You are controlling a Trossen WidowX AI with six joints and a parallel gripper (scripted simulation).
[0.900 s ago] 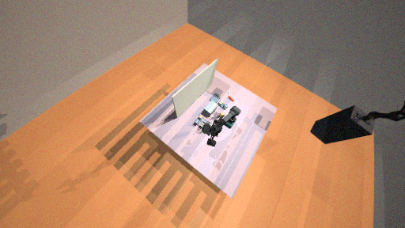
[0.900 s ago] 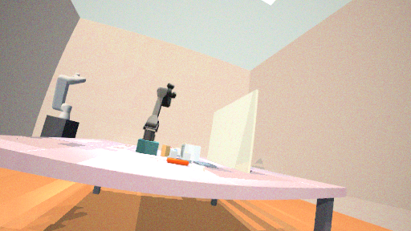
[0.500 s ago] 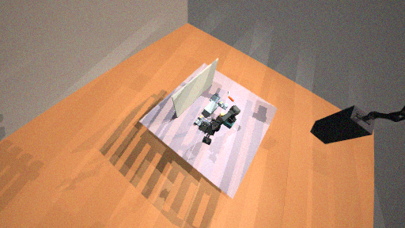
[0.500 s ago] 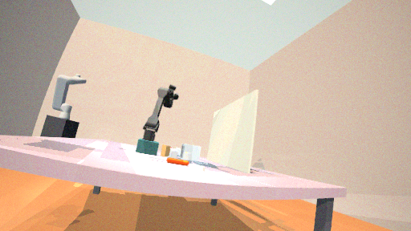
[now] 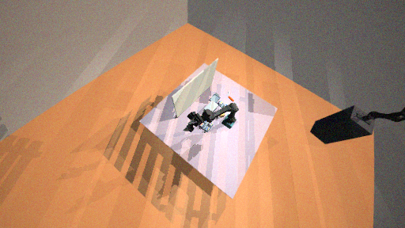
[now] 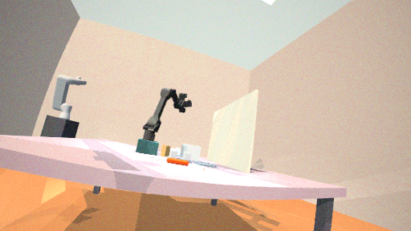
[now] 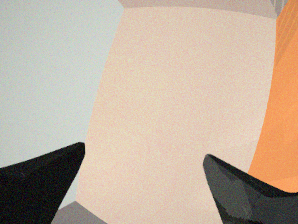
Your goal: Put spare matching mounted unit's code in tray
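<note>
Right now the grey holder is 66 cm to the right of my gripper tip, 52 cm below it and 4 cm ahead of it. Also, from my gripper tip: tan block: 54 cm to the right, 49 cm below, 5 cm behind; then tall cream panel: 46 cm to the right, 35 cm ahead, 30 cm below.
</note>
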